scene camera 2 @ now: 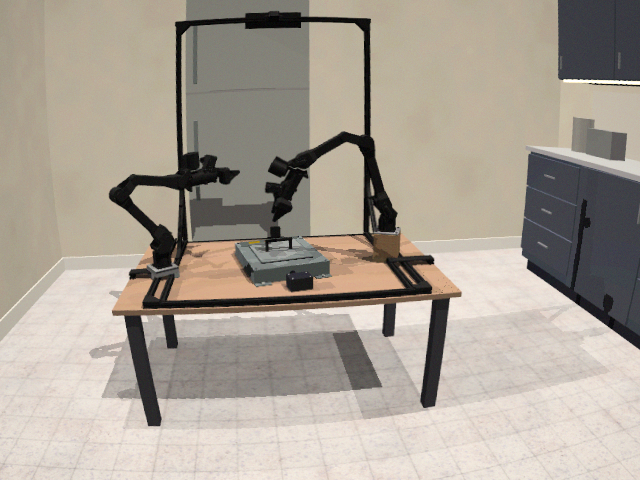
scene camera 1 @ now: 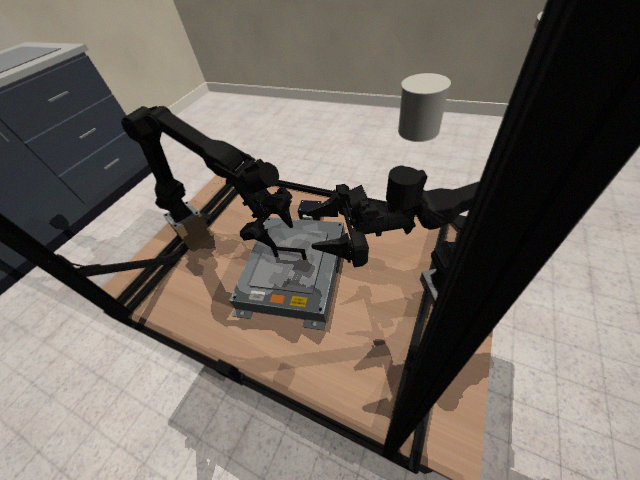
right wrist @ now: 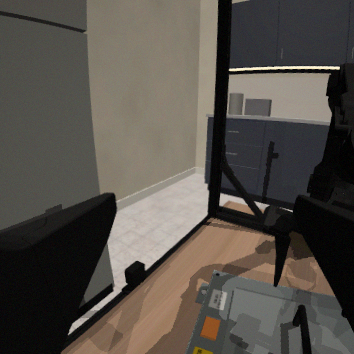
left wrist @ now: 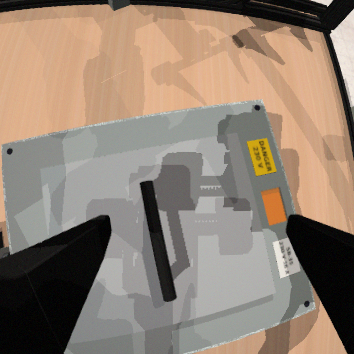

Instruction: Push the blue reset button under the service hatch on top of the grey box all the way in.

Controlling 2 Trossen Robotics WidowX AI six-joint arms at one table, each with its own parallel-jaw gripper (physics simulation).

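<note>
The grey box [scene camera 1: 281, 310] [scene camera 2: 292, 271] [left wrist: 150, 123] [right wrist: 225, 283] lies on the table. Its service hatch [scene camera 1: 261, 276] [left wrist: 215, 272] [right wrist: 255, 306] looks closed, with a black bar handle [scene camera 1: 289, 249] [scene camera 2: 279, 239] [left wrist: 158, 240] [right wrist: 304, 327] on top. The blue reset button does not show; the area under the hatch is hidden. My left gripper [scene camera 1: 283, 240] [scene camera 2: 275, 219] [left wrist: 199, 223] is open and empty above the hatch, pointing down, with the handle below it. My right gripper [scene camera 1: 312, 230] [scene camera 2: 238, 172] [right wrist: 206, 203] is open and empty, held high to the side of the box.
A small black box [scene camera 1: 310, 207] [scene camera 2: 299, 281] stands beside the grey box, at the near side in scene camera 2. Yellow [scene camera 1: 298, 301] [left wrist: 261, 157], orange [scene camera 1: 277, 298] [left wrist: 274, 206] and white labels lie along one box edge. Black frame posts [scene camera 2: 179, 103] [scene camera 2: 367, 103] rise at the table's sides.
</note>
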